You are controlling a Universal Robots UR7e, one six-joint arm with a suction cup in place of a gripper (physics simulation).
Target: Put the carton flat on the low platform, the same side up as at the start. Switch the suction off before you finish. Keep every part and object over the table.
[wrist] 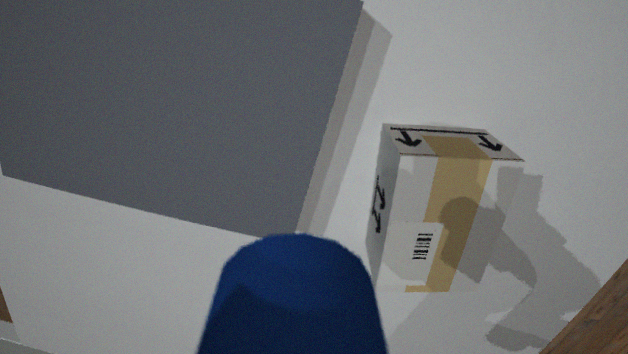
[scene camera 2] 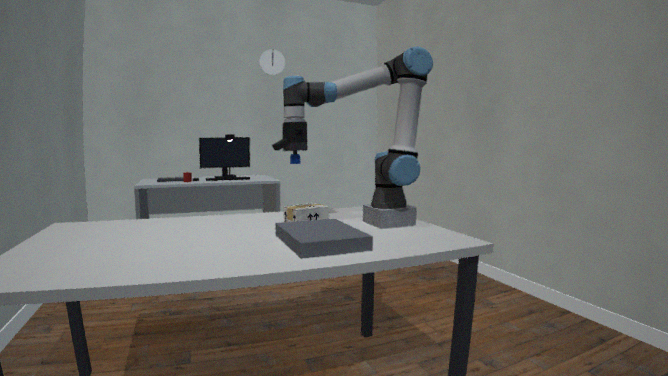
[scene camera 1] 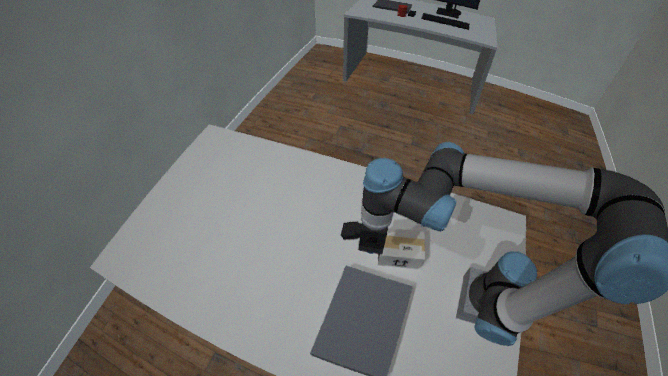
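Note:
The white carton with tan tape on its top stands upright on the table beside the grey low platform, apart from it. It is behind the platform in the scene views and to its right in the wrist view. The arrows on its side point up in the scene views. A label with a barcode shows on its top. My gripper, a blue suction cup, hangs high above the table with nothing on it, open. The wrist hides the cup in scene camera 1.
The arm's base block stands on the white table, right of the carton and platform in the scene views. The table's far edge lies behind the carton. A desk with a monitor stands farther back.

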